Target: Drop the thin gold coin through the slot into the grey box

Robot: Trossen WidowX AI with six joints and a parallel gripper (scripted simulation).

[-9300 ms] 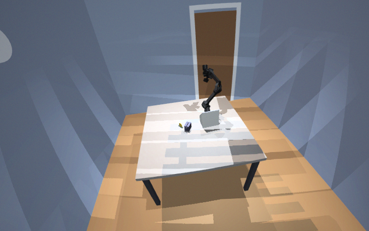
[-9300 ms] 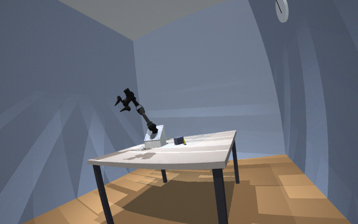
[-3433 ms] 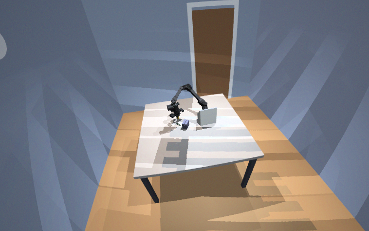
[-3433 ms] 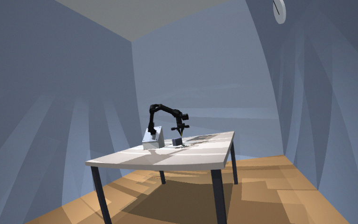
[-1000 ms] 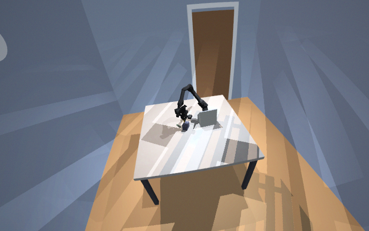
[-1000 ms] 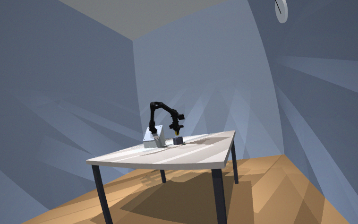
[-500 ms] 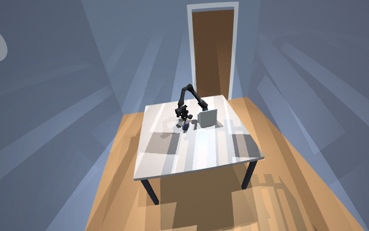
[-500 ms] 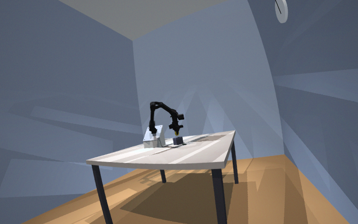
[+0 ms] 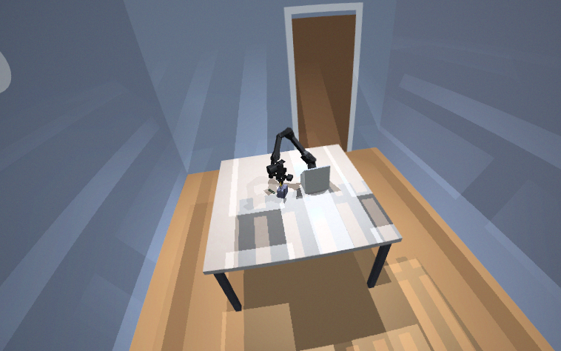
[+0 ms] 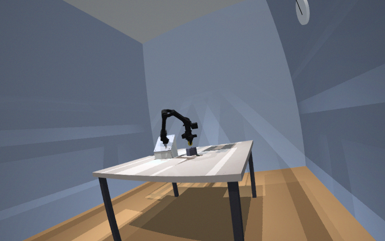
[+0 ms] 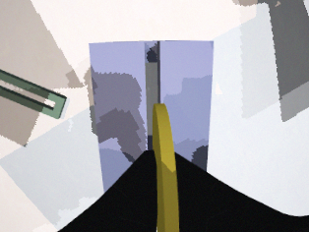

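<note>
Right now the gold coin is 20 mm above my gripper tip.
</note>
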